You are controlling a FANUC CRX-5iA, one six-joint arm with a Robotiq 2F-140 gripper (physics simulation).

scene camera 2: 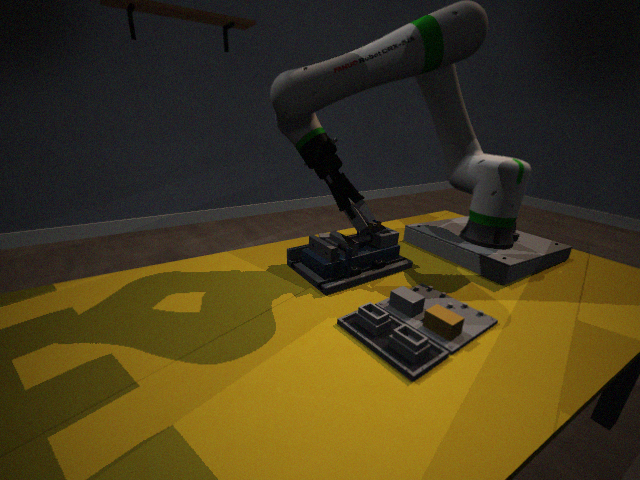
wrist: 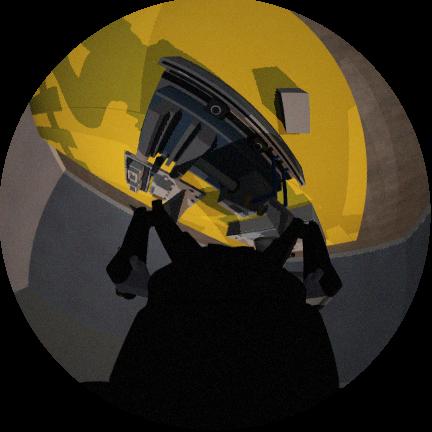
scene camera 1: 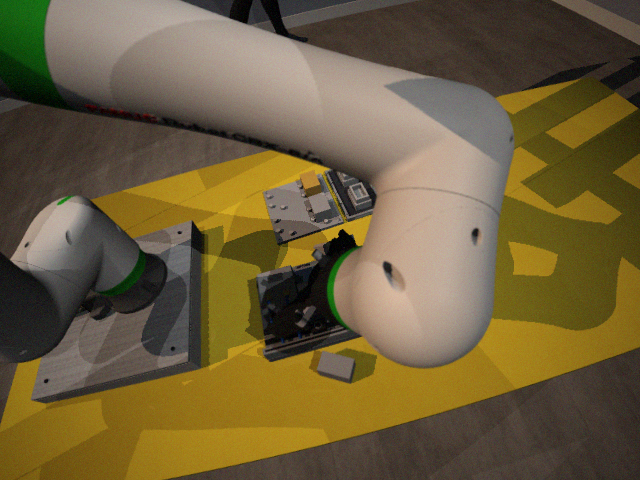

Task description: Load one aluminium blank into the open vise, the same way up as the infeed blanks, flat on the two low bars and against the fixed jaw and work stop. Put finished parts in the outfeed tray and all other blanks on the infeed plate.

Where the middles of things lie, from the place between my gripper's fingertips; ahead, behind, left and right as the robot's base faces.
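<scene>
Taking the infeed plate point(scene camera 1: 295, 217) first, my hand is 110 mm above it, 70 mm short of it and 270 mm to the right of it. Going by their middles, the infeed plate is the nearest to my hand of the things named here. The brass blank point(scene camera 2: 447, 324) is 90 mm below my hand, 120 mm ahead of it and 320 mm to the left of it. As for the outfeed tray point(scene camera 2: 380, 347), it is 110 mm below my hand, and it sits 220 mm ahead of that hand and 270 mm to the left of it.
</scene>
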